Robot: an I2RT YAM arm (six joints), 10 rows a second.
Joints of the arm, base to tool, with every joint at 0 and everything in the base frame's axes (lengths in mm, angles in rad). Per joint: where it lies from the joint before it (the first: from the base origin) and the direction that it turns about. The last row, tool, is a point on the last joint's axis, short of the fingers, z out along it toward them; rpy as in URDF.
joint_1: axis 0 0 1 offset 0 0 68
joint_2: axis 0 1 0 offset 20 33.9 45.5
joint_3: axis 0 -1 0 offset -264 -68.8 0
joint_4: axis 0 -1 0 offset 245 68.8 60
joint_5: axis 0 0 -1 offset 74 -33.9 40.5
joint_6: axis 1 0 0 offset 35.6 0 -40.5
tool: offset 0 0 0 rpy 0 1.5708 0
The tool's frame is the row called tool.
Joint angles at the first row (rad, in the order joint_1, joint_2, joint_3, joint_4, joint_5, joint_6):
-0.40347, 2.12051, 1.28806, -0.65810, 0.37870, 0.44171
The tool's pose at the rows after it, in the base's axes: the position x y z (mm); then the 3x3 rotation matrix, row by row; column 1 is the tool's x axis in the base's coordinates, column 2 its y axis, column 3 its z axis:
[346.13 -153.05 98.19], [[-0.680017 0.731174 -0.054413], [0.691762 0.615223 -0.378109], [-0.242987 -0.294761 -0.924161]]
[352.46 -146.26 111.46], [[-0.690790 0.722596 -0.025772], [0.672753 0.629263 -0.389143], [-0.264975 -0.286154 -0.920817]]
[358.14 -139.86 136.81], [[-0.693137 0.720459 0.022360], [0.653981 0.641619 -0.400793], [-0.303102 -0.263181 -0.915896]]
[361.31 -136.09 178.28], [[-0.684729 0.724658 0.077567], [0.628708 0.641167 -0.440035], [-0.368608 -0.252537 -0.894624]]
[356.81 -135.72 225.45], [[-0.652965 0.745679 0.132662], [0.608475 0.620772 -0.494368], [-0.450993 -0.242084 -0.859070]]
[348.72 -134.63 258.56], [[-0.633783 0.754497 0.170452], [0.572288 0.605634 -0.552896], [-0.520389 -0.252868 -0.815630]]
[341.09 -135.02 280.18], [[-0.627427 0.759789 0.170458], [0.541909 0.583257 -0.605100], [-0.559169 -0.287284 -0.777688]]
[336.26 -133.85 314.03], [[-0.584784 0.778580 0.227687], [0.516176 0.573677 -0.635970], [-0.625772 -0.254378 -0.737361]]
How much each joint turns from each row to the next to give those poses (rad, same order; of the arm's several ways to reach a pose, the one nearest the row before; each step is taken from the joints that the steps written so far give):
0.02207, -0.01246, 0.01241, -0.00777, 0.00159, -0.00952
0.02290, -0.02355, 0.02204, -0.02147, 0.00243, -0.00113
0.02053, -0.04962, 0.03331, -0.03782, -0.00295, -0.00108
0.01394, -0.07401, 0.06064, -0.06681, 0.02351, -0.00649
0.00034, -0.08608, 0.06261, -0.06486, 0.03734, -0.00303
0.00002, -0.06968, 0.02910, -0.02474, 0.04864, -0.02382
-0.00292, -0.04099, 0.02602, -0.03045, 0.05576, -0.02319
-0.00016, -0.04340, 0.06578, -0.02050, 0.01269, -0.01058

